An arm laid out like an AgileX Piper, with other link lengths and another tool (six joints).
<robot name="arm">
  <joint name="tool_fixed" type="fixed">
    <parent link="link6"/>
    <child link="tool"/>
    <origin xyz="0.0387 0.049 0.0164" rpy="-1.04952 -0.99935 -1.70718"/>
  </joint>
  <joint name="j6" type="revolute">
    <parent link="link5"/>
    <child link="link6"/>
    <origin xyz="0.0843 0 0.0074" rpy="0 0 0"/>
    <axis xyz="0.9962 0 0.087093"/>
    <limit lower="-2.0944" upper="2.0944"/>
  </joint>
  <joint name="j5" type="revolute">
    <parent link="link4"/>
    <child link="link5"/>
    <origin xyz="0 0 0" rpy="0 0 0"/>
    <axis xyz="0 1 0"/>
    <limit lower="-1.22" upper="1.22"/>
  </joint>
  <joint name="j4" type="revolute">
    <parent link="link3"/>
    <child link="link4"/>
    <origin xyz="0.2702 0 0.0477" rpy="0 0 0"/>
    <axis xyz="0.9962 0 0.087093"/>
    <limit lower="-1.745" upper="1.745"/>
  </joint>
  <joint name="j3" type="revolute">
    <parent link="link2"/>
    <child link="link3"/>
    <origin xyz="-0.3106 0 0.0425" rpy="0 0 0"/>
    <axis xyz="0 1 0"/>
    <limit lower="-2.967" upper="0"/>
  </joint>
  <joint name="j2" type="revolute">
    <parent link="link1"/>
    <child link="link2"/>
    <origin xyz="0 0 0" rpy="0 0 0"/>
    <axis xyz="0 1 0"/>
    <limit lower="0" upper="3.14"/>
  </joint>
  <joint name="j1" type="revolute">
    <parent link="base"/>
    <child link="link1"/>
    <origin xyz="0 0 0.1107" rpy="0 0 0"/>
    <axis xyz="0 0 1"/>
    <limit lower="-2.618" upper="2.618"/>
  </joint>
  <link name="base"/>
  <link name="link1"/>
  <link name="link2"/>
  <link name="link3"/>
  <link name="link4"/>
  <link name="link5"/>
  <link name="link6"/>
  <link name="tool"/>
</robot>
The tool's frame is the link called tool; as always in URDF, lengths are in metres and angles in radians.
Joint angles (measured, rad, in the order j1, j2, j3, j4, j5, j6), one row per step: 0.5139 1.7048 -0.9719 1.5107 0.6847 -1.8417; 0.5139 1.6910 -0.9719 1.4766 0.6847 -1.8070; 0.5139 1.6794 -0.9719 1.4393 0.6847 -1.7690; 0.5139 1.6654 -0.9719 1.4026 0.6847 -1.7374; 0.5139 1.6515 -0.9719 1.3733 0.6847 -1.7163; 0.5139 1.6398 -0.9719 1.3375 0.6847 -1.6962; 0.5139 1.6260 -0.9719 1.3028 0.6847 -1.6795; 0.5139 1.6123 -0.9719 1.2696 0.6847 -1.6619; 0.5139 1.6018 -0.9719 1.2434 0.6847 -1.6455; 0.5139 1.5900 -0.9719 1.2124 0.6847 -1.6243; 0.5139 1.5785 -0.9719 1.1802 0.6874 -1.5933; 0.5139 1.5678 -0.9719 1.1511 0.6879 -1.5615; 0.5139 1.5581 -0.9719 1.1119 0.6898 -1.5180; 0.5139 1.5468 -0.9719 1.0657 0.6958 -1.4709; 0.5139 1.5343 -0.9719 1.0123 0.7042 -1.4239
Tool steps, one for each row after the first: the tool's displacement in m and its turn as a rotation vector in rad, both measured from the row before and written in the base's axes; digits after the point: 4 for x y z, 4 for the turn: -0.0024 -0.0016 0.0032 -0.0099 0.0037 0.0029; -0.0023 -0.0016 0.0021 -0.0130 0.0068 0.0024; -0.0026 -0.0019 0.0027 -0.0130 -0.0007 0.0046; -0.0024 -0.0018 0.0029 -0.0101 -0.0066 0.0053; -0.0024 -0.0020 0.0014 -0.0163 -0.0084 0.0089; -0.0026 -0.0022 0.0021 -0.0154 -0.0128 0.0096; -0.0025 -0.0022 0.0022 -0.0144 -0.0116 0.0077; -0.0018 -0.0017 0.0017 -0.0112 -0.0070 0.0043; -0.0020 -0.0020 0.0018 -0.0133 -0.0066 0.0036; -0.0021 -0.0018 0.0020 -0.0120 0.0021 0.0001; -0.0015 -0.0016 0.0020 -0.0106 0.0033 -0.0043; -0.0016 -0.0019 0.0011 -0.0164 0.0092 -0.0061; -0.0023 -0.0024 0.0011 -0.0201 0.0095 -0.0029; -0.0028 -0.0030 0.0008 -0.0255 0.0061 0.0009
